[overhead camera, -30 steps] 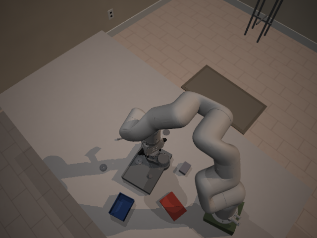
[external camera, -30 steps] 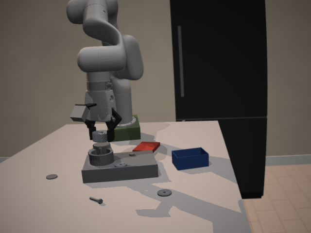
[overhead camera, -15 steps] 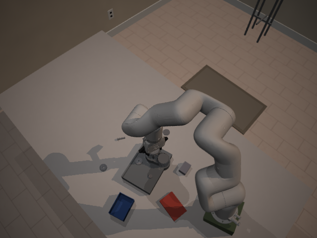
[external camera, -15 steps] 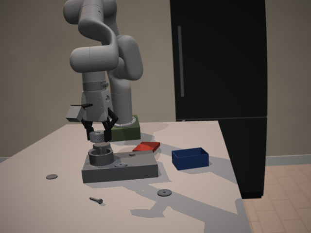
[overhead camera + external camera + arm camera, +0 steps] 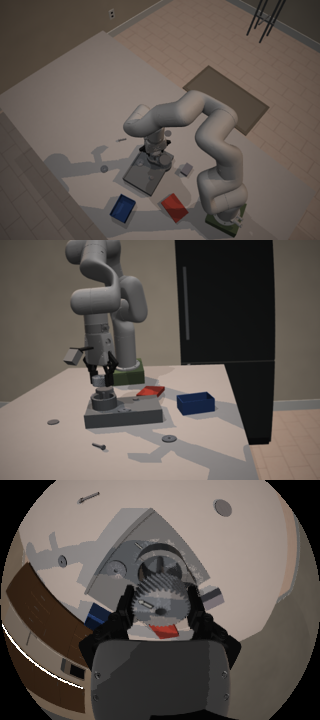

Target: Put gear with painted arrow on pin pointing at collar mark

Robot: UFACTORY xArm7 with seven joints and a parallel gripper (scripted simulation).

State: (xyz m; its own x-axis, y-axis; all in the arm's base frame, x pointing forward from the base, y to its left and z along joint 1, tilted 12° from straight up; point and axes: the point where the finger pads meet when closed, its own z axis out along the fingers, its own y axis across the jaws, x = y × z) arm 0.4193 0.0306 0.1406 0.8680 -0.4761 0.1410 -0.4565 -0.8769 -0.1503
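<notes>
Right now my hand is right at the gear. Also, from my hand: bolt 220 mm ahead, 60 mm to the left, 120 mm below; flat disc 60 mm ahead, 170 mm to the right, 130 mm below; small grey block 160 mm behind, 80 mm to the right, 120 mm below.
</notes>
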